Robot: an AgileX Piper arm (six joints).
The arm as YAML. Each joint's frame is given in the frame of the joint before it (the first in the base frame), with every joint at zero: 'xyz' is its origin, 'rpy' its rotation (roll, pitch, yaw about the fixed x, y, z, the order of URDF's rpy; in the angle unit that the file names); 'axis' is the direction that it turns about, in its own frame. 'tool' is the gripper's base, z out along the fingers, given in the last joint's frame.
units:
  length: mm
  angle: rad
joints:
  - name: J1
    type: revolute
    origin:
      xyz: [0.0, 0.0, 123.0]
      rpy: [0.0, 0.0, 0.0]
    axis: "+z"
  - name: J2
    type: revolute
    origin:
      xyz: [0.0, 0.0, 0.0]
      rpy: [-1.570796, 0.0, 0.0]
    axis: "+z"
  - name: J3
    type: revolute
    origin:
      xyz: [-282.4, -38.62, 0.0]
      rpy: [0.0, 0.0, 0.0]
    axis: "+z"
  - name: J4
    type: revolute
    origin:
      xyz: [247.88, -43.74, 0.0]
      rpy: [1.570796, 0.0, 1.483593]
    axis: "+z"
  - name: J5
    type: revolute
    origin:
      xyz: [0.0, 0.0, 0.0]
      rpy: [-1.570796, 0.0, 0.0]
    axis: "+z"
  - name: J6
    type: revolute
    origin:
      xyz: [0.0, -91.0, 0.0]
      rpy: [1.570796, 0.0, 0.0]
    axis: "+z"
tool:
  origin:
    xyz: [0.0, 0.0, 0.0]
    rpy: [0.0, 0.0, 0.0]
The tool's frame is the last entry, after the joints.
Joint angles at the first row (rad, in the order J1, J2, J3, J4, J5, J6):
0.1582 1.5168 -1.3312 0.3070 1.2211 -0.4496
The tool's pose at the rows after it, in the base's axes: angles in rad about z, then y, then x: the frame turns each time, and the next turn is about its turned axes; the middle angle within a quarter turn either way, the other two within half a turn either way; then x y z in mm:
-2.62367 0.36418 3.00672 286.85 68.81 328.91
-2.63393 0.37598 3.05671 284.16 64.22 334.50
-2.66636 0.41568 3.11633 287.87 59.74 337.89
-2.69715 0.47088 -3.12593 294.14 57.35 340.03
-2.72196 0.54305 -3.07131 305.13 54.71 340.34
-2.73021 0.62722 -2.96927 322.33 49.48 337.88
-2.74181 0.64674 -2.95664 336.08 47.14 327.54
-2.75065 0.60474 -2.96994 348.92 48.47 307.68
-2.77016 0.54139 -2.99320 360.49 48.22 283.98
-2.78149 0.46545 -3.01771 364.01 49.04 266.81
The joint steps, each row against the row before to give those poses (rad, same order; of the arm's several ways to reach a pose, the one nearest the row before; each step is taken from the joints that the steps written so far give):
0.0000 -0.0233 -0.0100 -0.0375 0.0000 0.0086
0.0000 -0.0213 0.0000 -0.0485 -0.0131 0.0300
0.0000 -0.0088 0.0000 -0.0562 -0.0569 0.0507
0.0000 0.0000 -0.0001 -0.0363 -0.0701 0.0436
0.0000 0.0117 0.0000 -0.0498 -0.0991 0.0493
0.0000 0.0285 0.0000 -0.1069 -0.1331 0.0818
-0.0107 0.0416 0.0000 -0.0145 -0.0627 0.0151
-0.0018 0.0601 0.0000 0.0000 -0.0167 0.0000
-0.0060 0.0661 0.0000 0.0041 0.0000 0.0000
0.0000 0.0425 0.0000 0.0064 0.0363 -0.0039

